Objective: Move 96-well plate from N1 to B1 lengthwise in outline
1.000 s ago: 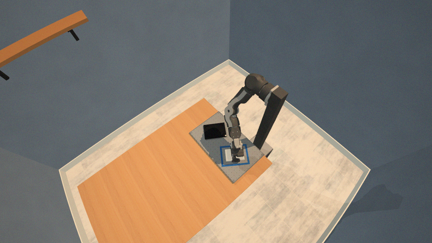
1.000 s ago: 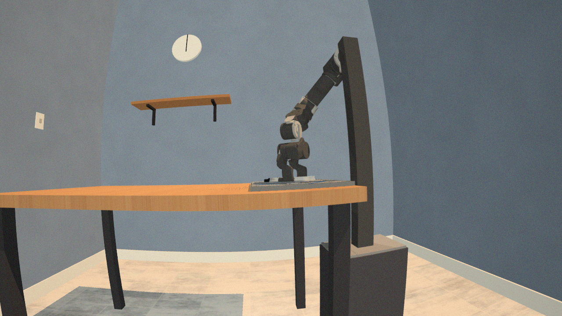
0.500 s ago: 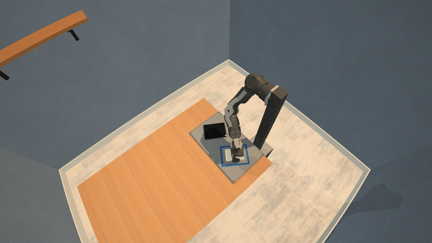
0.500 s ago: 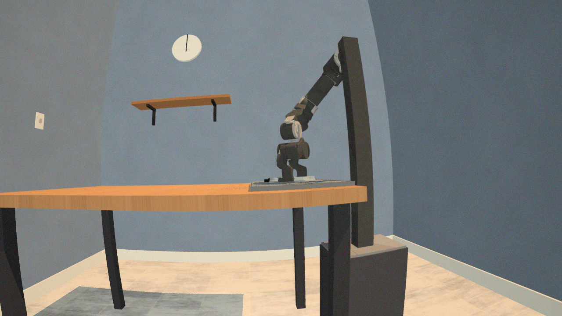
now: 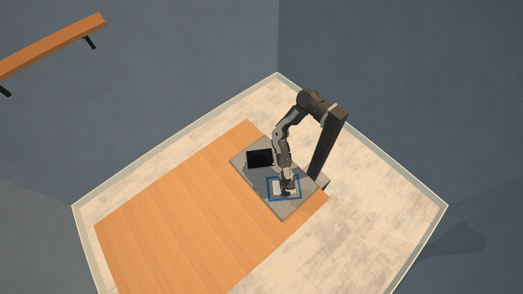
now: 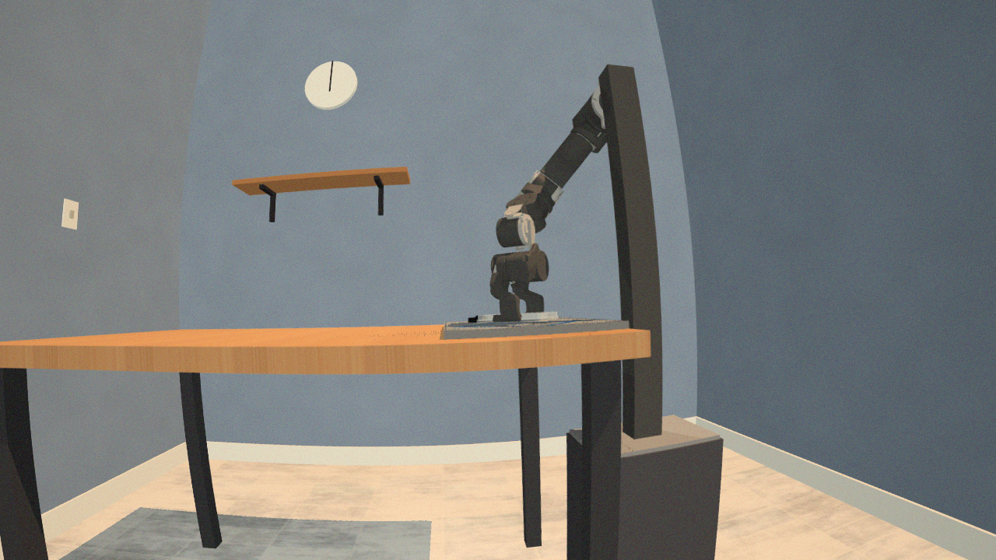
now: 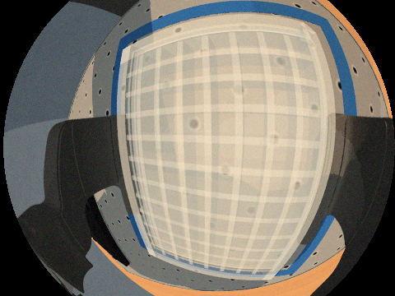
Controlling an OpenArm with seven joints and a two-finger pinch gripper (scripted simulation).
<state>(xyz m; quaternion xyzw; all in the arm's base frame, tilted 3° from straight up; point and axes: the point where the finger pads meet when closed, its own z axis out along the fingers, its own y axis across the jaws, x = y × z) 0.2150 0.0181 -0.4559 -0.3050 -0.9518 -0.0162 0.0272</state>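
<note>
Now: the 96-well plate right at my hand. Also, from my hand: black plate nest: 240 mm to the right, 20 mm behind.
</note>
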